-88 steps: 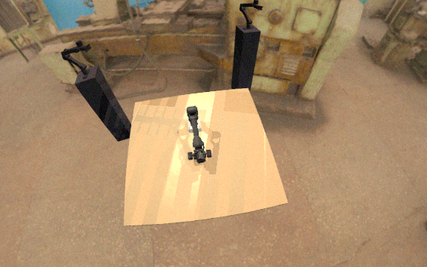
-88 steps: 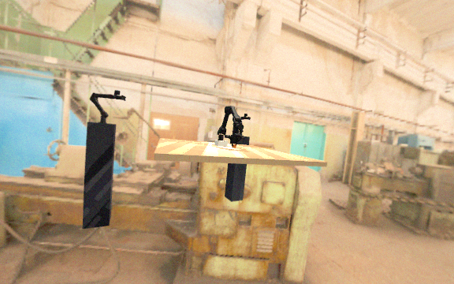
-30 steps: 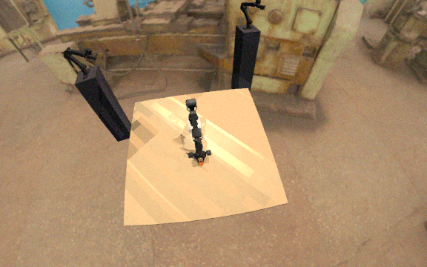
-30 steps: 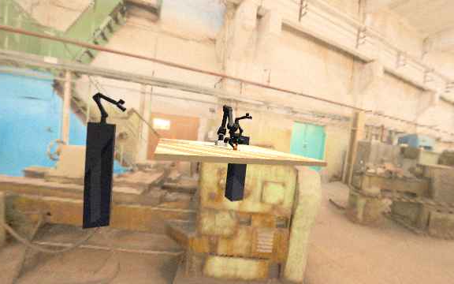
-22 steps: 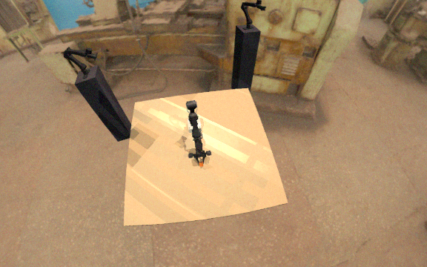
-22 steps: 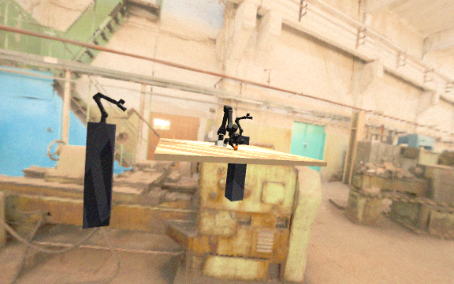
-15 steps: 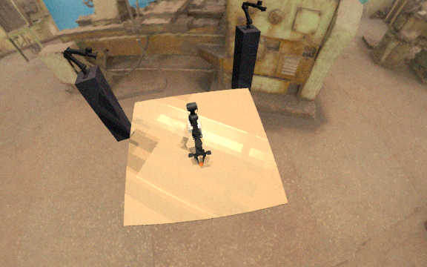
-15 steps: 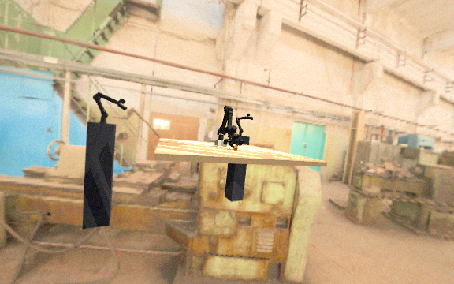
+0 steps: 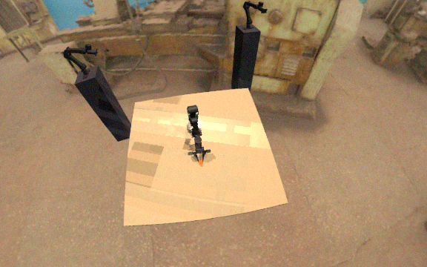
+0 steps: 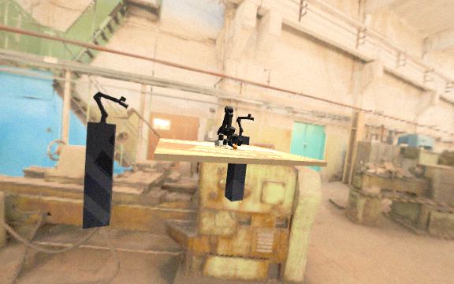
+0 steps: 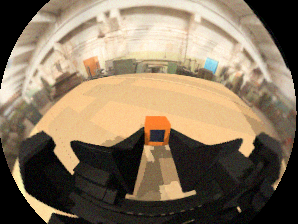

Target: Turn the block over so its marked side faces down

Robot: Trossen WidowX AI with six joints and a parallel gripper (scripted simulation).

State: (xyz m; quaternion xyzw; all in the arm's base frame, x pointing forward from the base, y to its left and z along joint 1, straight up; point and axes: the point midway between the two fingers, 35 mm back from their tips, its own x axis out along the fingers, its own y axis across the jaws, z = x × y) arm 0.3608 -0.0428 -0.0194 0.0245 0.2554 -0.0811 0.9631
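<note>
My gripper tip is now 1 cm below the orange block and 1 cm past it.
</note>
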